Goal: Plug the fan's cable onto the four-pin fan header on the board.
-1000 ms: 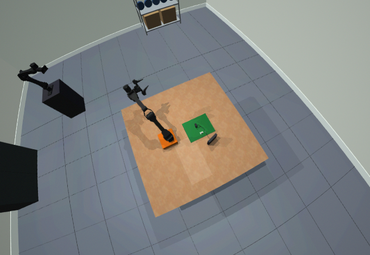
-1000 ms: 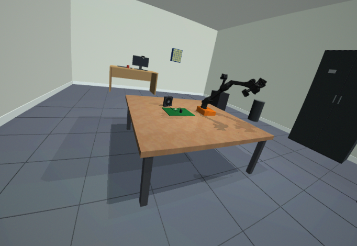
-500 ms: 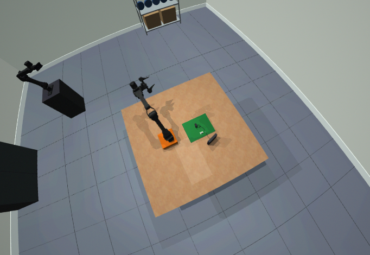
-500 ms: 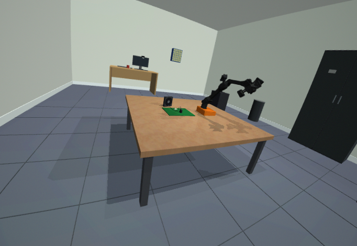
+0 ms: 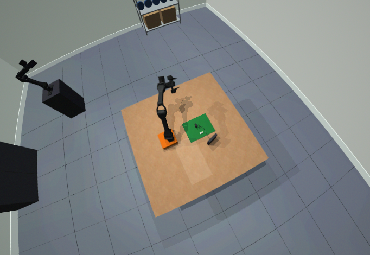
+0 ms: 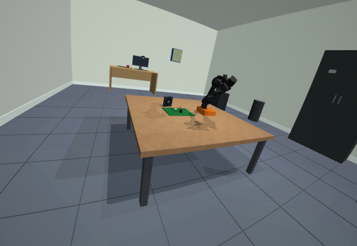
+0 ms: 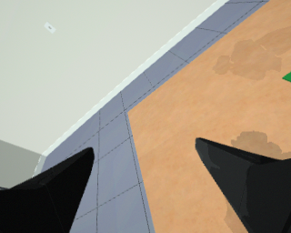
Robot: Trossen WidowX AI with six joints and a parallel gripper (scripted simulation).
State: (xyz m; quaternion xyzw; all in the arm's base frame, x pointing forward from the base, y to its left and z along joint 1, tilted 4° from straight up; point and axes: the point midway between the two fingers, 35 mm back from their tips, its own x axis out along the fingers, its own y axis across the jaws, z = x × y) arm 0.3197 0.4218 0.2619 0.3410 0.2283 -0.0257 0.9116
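The black plug is 420 mm to the right of my gripper tip, 290 mm below it and 20 mm behind it. From my gripper tip the other things lie so: black fan (640 mm to the right, 250 mm below, 40 mm ahead); green board (450 mm to the right, 320 mm below); white four-pin header (520 mm to the right, 310 mm below).
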